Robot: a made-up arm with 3 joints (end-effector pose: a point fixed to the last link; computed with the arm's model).
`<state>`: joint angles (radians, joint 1 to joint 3).
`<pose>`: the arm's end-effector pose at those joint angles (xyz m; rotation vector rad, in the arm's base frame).
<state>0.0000 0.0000 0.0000</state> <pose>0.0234 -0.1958 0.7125 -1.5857 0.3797 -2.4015</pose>
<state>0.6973 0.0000 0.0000</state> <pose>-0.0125 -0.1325 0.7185 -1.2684 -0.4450 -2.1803</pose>
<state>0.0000 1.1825 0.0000</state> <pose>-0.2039 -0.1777 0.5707 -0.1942 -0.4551 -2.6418</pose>
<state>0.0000 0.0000 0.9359</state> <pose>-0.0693 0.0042 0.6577 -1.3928 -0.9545 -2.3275</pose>
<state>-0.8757 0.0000 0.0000</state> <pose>0.0061 -0.2757 0.6736 1.5741 -1.3998 2.0294</pose>
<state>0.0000 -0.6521 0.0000</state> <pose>0.1596 -0.2506 0.6649 -2.2427 0.8572 -1.8983</pose>
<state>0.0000 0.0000 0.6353</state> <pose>-0.0296 -0.0489 0.6936 -1.4879 -0.5362 -2.4045</pose>
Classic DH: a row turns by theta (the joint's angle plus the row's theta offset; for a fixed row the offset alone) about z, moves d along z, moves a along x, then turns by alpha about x. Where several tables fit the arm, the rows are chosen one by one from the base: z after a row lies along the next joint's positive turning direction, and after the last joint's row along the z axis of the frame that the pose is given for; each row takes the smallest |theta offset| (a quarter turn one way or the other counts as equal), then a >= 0, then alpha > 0; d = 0 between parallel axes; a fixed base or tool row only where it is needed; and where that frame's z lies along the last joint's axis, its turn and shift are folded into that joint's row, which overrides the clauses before.
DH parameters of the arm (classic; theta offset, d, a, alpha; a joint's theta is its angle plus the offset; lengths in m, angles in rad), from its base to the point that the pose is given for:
base (fixed): -0.9203 0.3764 0.1182 0.5586
joint 1: 0.8643 0.066 0.0019 0.847
joint 2: 0.6115 0.0368 -0.0401 -0.9547
joint 3: 1.2214 0.3148 0.0525 2.0993
tool (fixed): 1.611 0.2851 0 0

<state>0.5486 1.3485 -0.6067</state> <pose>-0.0769 -0.3476 0.6039 -0.1187 -0.2485 -1.9251</pose>
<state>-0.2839 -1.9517 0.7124</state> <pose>0.2741 -0.2725 0.4030 -2.5330 1.1582 -0.3308</pose>
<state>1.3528 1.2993 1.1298</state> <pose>-0.0232 -0.3452 0.2884 1.5926 -1.6248 -1.2071</pose>
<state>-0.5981 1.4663 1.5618</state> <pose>-0.1001 0.0578 0.2497 0.0849 1.8350 1.7182</pose>
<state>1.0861 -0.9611 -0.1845</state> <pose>0.1819 -0.0681 0.6933 -2.2800 -0.2386 -1.9277</pose>
